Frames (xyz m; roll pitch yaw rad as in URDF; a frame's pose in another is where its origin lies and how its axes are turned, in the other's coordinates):
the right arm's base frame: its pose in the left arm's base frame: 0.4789 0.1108 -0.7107 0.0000 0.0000 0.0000
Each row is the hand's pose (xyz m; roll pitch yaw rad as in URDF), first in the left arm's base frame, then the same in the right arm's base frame.
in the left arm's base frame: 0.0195 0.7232 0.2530 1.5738 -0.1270 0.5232
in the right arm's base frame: -0.4594 0.6124 0.9637 1.5738 -0.1270 0.5232
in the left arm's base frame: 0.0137 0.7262 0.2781 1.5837 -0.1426 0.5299
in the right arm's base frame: -0.4652 0.6154 0.9888 1.5837 -0.1426 0.5299
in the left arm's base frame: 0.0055 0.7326 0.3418 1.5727 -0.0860 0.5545
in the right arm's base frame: -0.4734 0.6218 1.0525 1.5727 -0.0860 0.5545
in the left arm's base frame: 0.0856 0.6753 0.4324 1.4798 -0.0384 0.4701
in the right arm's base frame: -0.3933 0.5645 1.1431 1.4798 -0.0384 0.4701
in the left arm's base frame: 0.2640 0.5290 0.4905 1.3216 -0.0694 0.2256
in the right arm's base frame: -0.2149 0.4182 1.2012 1.3216 -0.0694 0.2256
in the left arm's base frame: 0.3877 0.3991 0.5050 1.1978 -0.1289 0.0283
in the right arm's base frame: -0.0912 0.2883 1.2157 1.1978 -0.1289 0.0283
